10 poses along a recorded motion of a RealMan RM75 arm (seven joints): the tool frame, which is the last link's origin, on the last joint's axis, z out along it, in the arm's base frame.
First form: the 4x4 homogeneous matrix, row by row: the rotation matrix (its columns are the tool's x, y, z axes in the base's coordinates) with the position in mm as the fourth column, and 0 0 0 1 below. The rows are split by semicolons.
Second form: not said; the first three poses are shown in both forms.
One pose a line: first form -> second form
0.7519 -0.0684 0.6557 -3.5; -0.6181 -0.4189 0.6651 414.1; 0.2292 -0.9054 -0.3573 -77.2; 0 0 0 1 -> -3.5 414.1 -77.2 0.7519 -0.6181 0.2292 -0.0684 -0.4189 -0.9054
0.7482 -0.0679 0.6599 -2.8; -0.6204 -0.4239 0.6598 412.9; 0.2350 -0.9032 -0.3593 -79.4; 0 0 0 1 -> -2.8 412.9 -79.4 0.7482 -0.6204 0.2350 -0.0679 -0.4239 -0.9032
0.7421 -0.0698 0.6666 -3.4; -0.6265 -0.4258 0.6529 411.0; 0.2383 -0.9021 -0.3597 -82.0; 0 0 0 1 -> -3.4 411.0 -82.0 0.7421 -0.6265 0.2383 -0.0698 -0.4258 -0.9021
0.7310 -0.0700 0.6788 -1.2; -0.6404 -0.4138 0.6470 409.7; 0.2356 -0.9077 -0.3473 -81.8; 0 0 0 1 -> -1.2 409.7 -81.8 0.7310 -0.6404 0.2356 -0.0700 -0.4138 -0.9077
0.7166 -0.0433 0.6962 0.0; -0.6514 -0.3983 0.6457 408.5; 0.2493 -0.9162 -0.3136 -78.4; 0 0 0 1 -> 0.0 408.5 -78.4 0.7166 -0.6514 0.2493 -0.0433 -0.3983 -0.9162
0.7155 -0.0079 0.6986 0.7; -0.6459 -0.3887 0.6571 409.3; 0.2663 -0.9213 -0.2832 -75.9; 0 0 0 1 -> 0.7 409.3 -75.9 0.7155 -0.6459 0.2663 -0.0079 -0.3887 -0.9213
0.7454 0.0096 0.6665 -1.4; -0.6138 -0.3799 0.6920 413.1; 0.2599 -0.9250 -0.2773 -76.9; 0 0 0 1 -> -1.4 413.1 -76.9 0.7454 -0.6138 0.2599 0.0096 -0.3799 -0.9250
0.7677 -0.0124 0.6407 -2.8; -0.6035 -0.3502 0.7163 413.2; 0.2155 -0.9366 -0.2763 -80.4; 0 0 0 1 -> -2.8 413.2 -80.4 0.7677 -0.6035 0.2155 -0.0124 -0.3502 -0.9366
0.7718 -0.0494 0.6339 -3.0; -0.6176 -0.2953 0.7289 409.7; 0.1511 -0.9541 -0.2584 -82.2; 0 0 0 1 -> -3.0 409.7 -82.2 0.7718 -0.6176 0.1511 -0.0494 -0.2953 -0.9541
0.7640 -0.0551 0.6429 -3.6; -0.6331 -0.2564 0.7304 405.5; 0.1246 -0.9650 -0.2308 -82.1; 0 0 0 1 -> -3.6 405.5 -82.1 0.7640 -0.6331 0.1246 -0.0551 -0.2564 -0.9650
